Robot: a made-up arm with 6 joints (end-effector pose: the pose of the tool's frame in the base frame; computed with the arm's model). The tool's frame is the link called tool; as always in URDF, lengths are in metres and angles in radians. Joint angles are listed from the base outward.
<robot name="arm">
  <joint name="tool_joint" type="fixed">
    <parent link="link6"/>
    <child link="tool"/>
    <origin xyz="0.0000 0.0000 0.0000" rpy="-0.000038 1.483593 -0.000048"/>
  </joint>
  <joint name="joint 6" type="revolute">
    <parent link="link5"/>
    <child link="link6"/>
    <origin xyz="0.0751 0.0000 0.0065"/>
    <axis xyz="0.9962 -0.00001 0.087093"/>
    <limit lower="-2.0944" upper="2.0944" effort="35" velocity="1.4"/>
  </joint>
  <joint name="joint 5" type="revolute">
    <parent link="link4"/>
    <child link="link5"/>
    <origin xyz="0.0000 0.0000 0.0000"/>
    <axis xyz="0.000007 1 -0.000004"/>
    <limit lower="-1.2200" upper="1.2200" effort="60" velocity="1.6"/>
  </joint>
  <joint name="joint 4" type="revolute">
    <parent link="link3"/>
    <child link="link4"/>
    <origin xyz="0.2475 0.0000 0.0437"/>
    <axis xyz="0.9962 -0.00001 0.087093"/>
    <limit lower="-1.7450" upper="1.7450" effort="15" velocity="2.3"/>
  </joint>
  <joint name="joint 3" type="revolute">
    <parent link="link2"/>
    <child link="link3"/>
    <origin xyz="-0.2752 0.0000 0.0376"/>
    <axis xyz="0.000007 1 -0.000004"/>
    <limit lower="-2.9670" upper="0.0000" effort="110" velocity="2.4"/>
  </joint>
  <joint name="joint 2" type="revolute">
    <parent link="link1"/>
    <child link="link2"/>
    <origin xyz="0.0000 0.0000 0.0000"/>
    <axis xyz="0.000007 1 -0.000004"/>
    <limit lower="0.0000" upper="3.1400" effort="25" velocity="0.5"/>
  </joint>
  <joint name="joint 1" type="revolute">
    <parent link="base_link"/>
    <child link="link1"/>
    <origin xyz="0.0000 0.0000 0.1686"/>
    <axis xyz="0 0 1"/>
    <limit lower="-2.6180" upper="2.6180" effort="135" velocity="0.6"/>
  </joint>
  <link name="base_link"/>
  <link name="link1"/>
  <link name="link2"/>
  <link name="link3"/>
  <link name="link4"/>
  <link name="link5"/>
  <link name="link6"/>
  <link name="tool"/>
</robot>
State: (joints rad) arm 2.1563 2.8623 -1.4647 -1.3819 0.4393 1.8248
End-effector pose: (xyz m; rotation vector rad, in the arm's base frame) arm -0.1795 0.3277 -0.0954 -1.9754 1.8134 0.0720
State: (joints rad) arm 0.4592 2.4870 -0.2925 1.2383 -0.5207 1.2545
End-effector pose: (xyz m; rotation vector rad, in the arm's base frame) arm 0.1136 0.0167 0.0174 2.1535 1.5422 -0.5444
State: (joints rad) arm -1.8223 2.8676 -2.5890 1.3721 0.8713 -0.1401
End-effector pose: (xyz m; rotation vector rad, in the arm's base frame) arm -0.0872 -0.5666 0.1604 1.7278 0.6905 0.3647
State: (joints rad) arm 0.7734 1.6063 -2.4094 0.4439 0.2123 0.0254
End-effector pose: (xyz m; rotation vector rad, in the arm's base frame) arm 0.1708 0.1763 0.6989 -0.2344 0.9052 1.1890
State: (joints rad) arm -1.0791 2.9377 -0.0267 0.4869 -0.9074 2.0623
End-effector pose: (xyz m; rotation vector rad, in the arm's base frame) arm -0.0158 -0.0293 0.0240 -2.9174 0.3463 0.8123
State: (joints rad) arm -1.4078 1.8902 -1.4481 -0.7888 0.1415 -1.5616
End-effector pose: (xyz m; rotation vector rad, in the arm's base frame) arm 0.0626 -0.4274 0.3187 1.0041 -2.1468 1.3740
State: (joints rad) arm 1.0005 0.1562 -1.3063 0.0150 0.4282 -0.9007
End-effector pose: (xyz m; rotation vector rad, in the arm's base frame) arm -0.0829 -0.1283 0.5468 -0.6206 0.4423 0.1103
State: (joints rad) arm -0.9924 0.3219 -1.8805 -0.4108 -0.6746 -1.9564
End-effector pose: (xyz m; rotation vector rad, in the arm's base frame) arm -0.1686 0.2927 0.5949 -0.3321 1.0176 2.7260
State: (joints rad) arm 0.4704 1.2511 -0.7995 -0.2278 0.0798 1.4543
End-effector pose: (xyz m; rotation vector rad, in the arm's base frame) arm 0.2315 0.1162 0.3407 0.8165 2.0202 1.0222
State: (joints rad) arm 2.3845 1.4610 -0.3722 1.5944 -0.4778 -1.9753
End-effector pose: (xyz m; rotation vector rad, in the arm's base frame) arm -0.1188 0.1598 0.1904 -2.3613 0.6259 0.2686
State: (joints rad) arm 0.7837 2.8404 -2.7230 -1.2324 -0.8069 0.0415
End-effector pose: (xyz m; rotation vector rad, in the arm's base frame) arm 0.3729 0.4441 0.2452 -1.3374 0.2134 0.2424
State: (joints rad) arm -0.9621 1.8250 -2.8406 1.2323 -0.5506 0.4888
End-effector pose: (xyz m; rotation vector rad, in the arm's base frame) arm 0.0932 -0.1986 0.7221 0.3885 -0.4374 0.6171
